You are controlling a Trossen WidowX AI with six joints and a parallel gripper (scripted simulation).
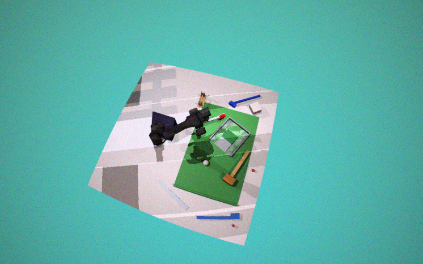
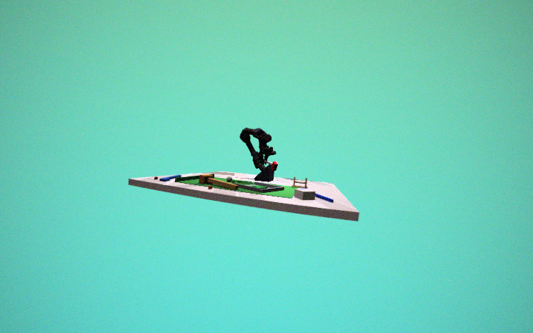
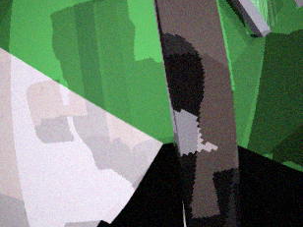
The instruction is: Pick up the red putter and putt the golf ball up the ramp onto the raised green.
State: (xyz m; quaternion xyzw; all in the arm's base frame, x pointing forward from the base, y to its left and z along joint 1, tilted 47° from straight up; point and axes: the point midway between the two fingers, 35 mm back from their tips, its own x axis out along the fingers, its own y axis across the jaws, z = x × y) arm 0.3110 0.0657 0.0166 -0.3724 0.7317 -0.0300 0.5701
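The red putter lies 50 mm ahead of my gripper tip, 30 mm to the left of it and 20 mm above it. Also, from my gripper tip: wooden fence (280 mm to the left, 110 mm below, 50 mm behind); then white golf ball (240 mm to the right, 120 mm below, 90 mm ahead); then green mat (170 mm ahead, 150 mm below, 120 mm to the right).
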